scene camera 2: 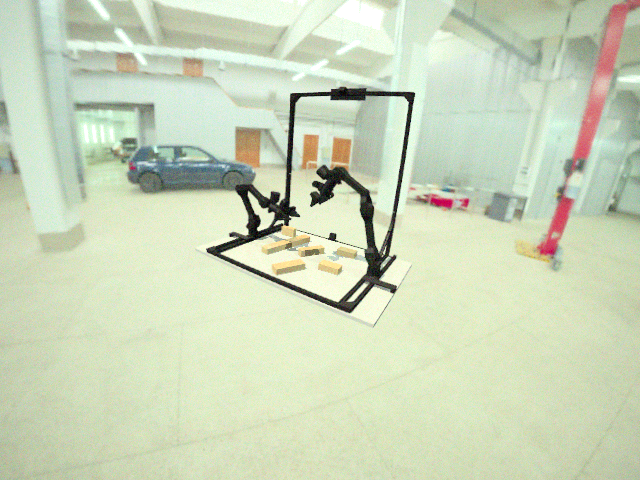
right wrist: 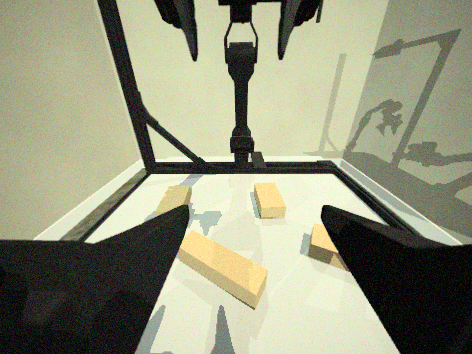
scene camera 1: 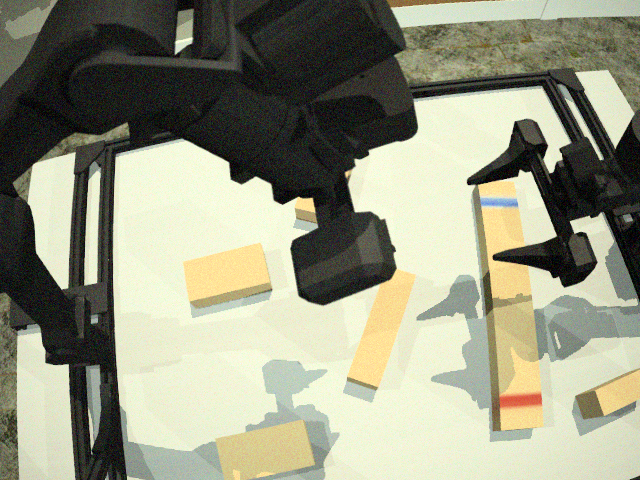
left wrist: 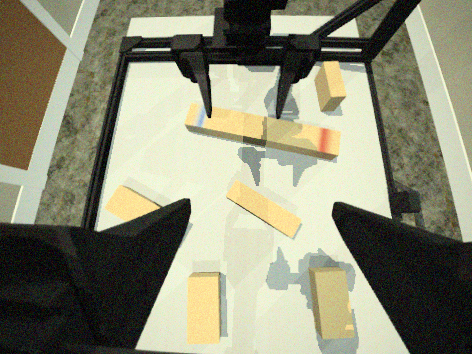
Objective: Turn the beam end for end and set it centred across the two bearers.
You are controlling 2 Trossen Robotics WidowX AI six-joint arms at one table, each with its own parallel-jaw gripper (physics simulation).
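Pixels of known places: left gripper, fingertip midpoint: [scene camera 2: 314,205] [right wrist: 237,57] [scene camera 1: 377,201] [left wrist: 261,206]; right gripper, fingertip midpoint: [scene camera 2: 295,218] [right wrist: 254,211] [scene camera 1: 479,218] [left wrist: 243,117]; left arm's base, origin of the base link: [scene camera 2: 373,274] [right wrist: 241,165] [scene camera 1: 89,345]; right arm's base, origin of the base link: [scene camera 2: 252,235].
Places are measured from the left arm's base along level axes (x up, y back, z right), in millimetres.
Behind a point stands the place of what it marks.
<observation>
The long beam [scene camera 1: 504,232] @[x 19, y -655, z -53 mm] [scene camera 2: 276,246] @[x 17, y -630, z -73 mm] [left wrist: 235,122] @[x 19, y -647, z -20 mm] lies flat on the table, its blue band at the top and its red band at the bottom in scene camera 1. My right gripper [scene camera 1: 481,219] @[x 211, y -542, z -1 mm] [scene camera 2: 293,211] @[x 211, y -542, z -1 mm] [left wrist: 243,117] @[x 211, y -542, z -1 mm] [right wrist: 254,211] @[x 211, y -542, z -1 mm] is open and empty above the beam's blue half. My left gripper [scene camera 2: 314,198] @[x 312, y -417, z 11 mm] [left wrist: 261,206] @[x 312, y -417, z 11 mm] [right wrist: 237,57] @[x 312, y -417, z 11 mm] is open and empty, high over the table; its fingertips are hidden in scene camera 1. Two short wide blocks, apparently the bearers, lie roughly parallel: one [scene camera 1: 227,273] @[x 19, y -237, z -70 mm] [left wrist: 204,312] @[x 19, y -228, z -70 mm] [right wrist: 270,200] @[x 19, y -266, z -73 mm] lit, one [scene camera 1: 265,449] @[x 19, y -254, z 185 mm] [left wrist: 332,302] @[x 19, y -254, z 184 mm] shaded.
A narrow block [scene camera 1: 382,330] @[x 25, y -436, z 54 mm] [left wrist: 263,209] @[x 25, y -434, z 47 mm] [right wrist: 225,270] @[x 25, y -464, z 32 mm] lies slanted between the beam and the wide blocks. Another block [scene camera 1: 306,209] @[x 19, y -366, z -149 mm] [left wrist: 130,202] @[x 19, y -442, z -255 mm] is partly hidden. A further block [scene camera 1: 612,395] @[x 44, y -731, z 227 mm] [left wrist: 330,86] @[x 44, y -736, z 213 mm] lies near the beam's red end. A black frame [scene camera 2: 279,282] @[x -7, y -355, z -379 mm] borders the table.
</observation>
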